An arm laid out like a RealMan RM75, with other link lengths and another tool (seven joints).
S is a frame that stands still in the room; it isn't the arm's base.
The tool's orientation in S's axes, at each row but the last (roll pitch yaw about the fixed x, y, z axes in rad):
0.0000 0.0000 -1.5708
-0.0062 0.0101 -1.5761
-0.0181 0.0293 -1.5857
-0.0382 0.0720 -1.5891
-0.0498 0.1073 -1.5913
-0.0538 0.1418 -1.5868
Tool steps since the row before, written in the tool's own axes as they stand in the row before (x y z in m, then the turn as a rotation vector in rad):
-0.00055 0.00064 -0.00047 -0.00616 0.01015 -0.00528
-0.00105 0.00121 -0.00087 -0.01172 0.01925 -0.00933
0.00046 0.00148 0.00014 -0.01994 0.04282 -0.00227
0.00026 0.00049 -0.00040 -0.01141 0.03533 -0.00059
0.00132 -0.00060 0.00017 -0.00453 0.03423 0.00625
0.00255 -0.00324 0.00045 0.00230 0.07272 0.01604
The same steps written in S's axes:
0.00064 0.00055 -0.00047 0.01015 0.00616 -0.00528
0.00121 0.00105 -0.00087 0.01925 0.01171 -0.00933
0.00148 -0.00049 0.00010 0.04307 0.01938 -0.00246
0.00047 -0.00024 -0.00044 0.03549 0.01087 -0.00111
-0.00062 -0.00132 0.00006 0.03457 0.00331 0.00500
-0.00325 -0.00256 0.00026 0.07340 -0.00516 0.01166

